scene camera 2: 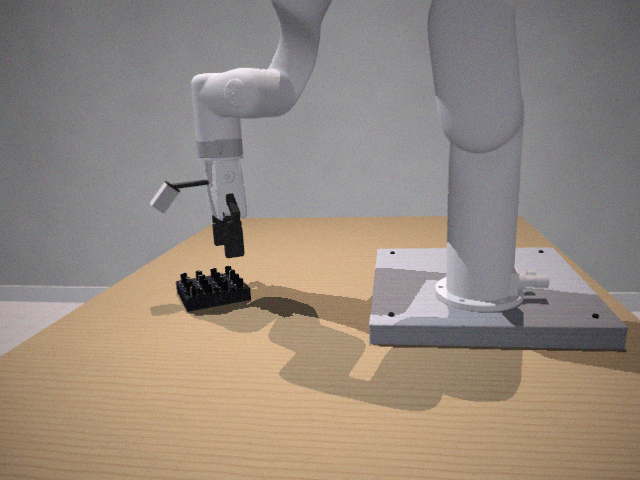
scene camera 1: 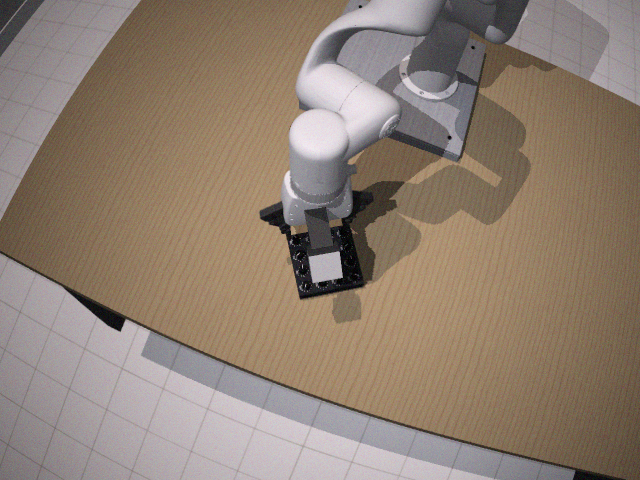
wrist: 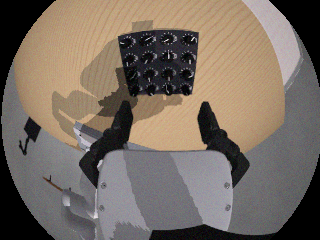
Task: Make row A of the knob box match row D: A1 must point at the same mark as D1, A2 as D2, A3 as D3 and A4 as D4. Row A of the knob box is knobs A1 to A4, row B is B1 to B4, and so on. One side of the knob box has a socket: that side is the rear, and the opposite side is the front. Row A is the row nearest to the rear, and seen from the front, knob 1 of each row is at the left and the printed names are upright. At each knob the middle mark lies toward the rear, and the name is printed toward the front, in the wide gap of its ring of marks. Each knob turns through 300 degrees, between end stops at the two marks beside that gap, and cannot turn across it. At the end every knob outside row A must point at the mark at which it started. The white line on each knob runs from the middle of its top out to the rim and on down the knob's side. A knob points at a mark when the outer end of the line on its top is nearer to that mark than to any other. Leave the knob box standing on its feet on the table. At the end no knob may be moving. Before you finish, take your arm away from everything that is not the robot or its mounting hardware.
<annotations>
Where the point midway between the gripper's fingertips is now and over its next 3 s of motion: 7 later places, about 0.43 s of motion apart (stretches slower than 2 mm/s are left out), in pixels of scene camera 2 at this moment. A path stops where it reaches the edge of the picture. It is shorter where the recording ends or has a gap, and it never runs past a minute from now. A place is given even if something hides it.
My gripper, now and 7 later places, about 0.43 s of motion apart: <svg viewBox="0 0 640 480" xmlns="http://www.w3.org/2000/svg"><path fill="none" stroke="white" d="M228 250L240 248L244 247L242 247L240 246L238 245L238 250L238 253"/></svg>
</annotations>
